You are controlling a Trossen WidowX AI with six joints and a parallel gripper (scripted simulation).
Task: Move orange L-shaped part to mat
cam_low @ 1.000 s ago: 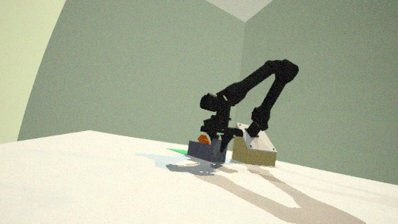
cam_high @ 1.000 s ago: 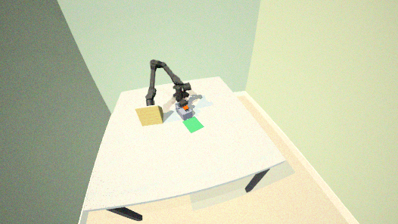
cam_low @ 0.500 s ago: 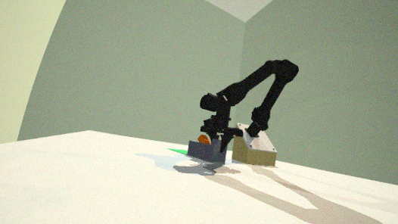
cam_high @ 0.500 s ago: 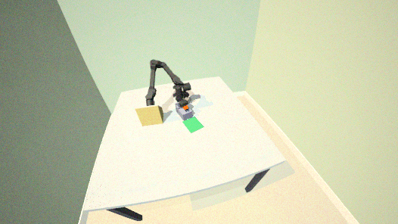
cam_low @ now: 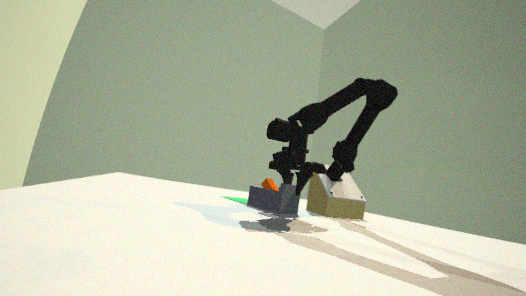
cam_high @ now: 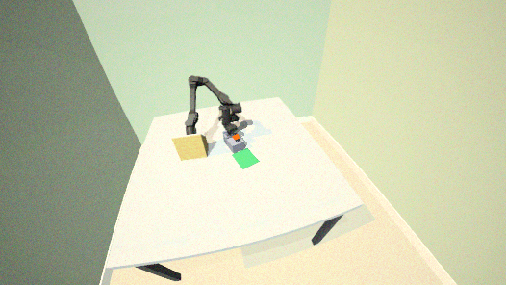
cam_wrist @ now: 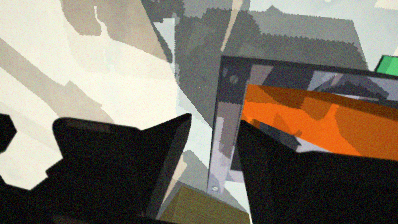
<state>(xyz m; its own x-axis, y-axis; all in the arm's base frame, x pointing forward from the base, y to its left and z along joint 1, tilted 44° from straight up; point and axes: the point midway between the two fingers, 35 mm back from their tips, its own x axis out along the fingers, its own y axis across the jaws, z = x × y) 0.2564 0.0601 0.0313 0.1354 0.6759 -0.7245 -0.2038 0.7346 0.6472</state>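
Now: gripper tip 5 cm to the left of the orange L-shaped part, 2 cm above it and 1 cm short of it. Also, from my gripper tip: green mat: 22 cm to the right, 7 cm below, 5 cm ahead.
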